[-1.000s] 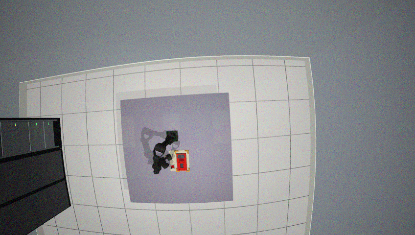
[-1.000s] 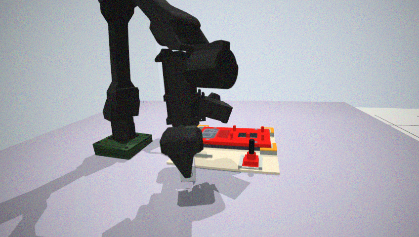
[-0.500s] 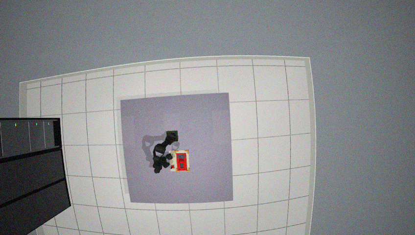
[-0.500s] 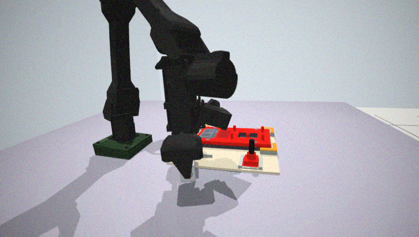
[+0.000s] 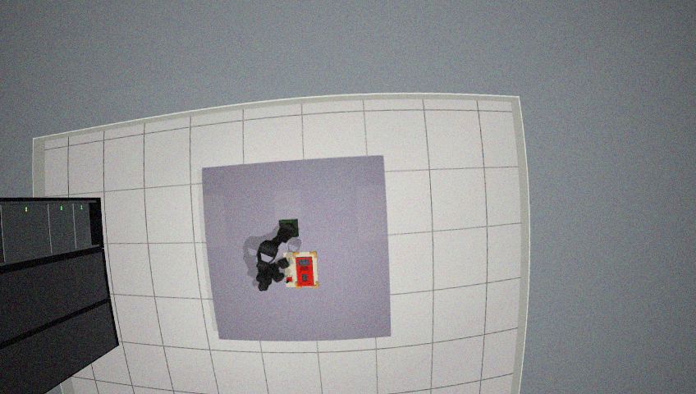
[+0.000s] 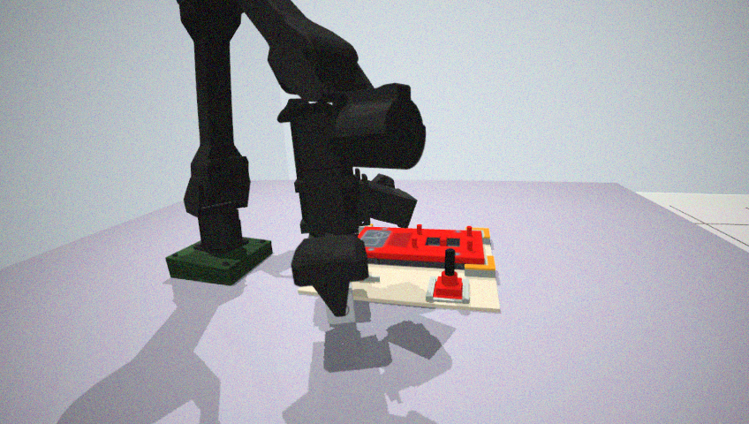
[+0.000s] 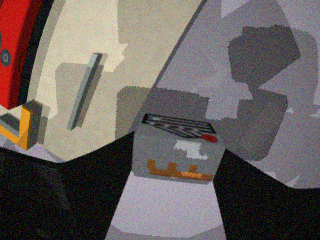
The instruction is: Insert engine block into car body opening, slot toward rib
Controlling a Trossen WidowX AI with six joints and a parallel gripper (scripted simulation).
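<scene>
My gripper tip is now 11 cm short of the black upright peg, 7 cm to the right of it and 2 cm below it. Also, from my gripper tip: engine block (right at my gripper tip).
</scene>
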